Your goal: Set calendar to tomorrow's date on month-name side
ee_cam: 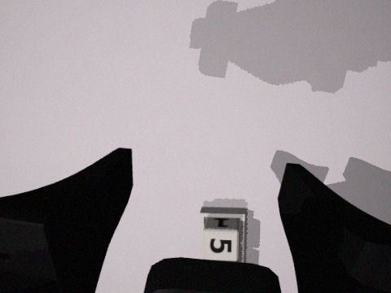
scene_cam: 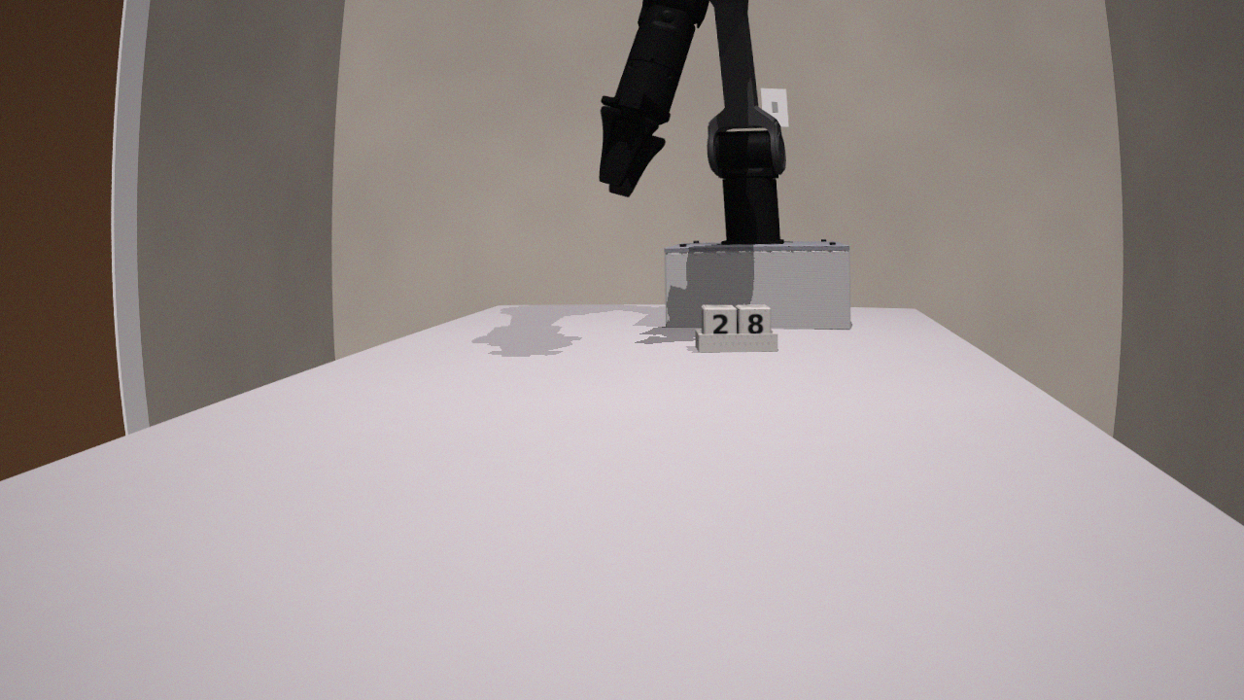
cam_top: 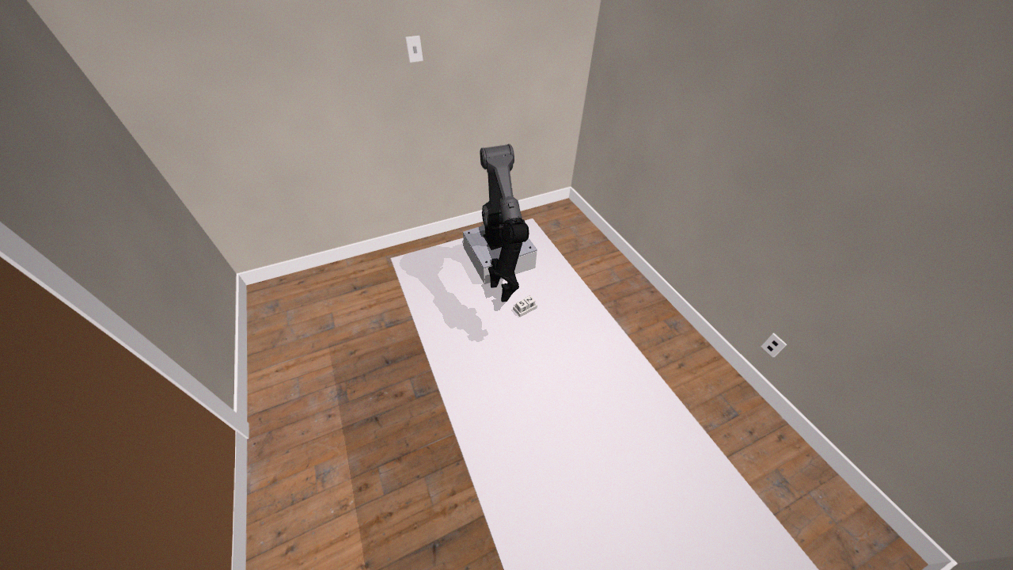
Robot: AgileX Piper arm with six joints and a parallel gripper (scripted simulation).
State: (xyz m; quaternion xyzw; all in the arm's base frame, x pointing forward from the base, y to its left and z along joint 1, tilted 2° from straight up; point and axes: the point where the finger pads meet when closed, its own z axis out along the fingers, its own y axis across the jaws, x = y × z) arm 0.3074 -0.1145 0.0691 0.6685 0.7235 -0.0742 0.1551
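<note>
My gripper is now 2 cm past the grey calendar tray, 11 cm to the right of it and 15 cm above it.
</note>
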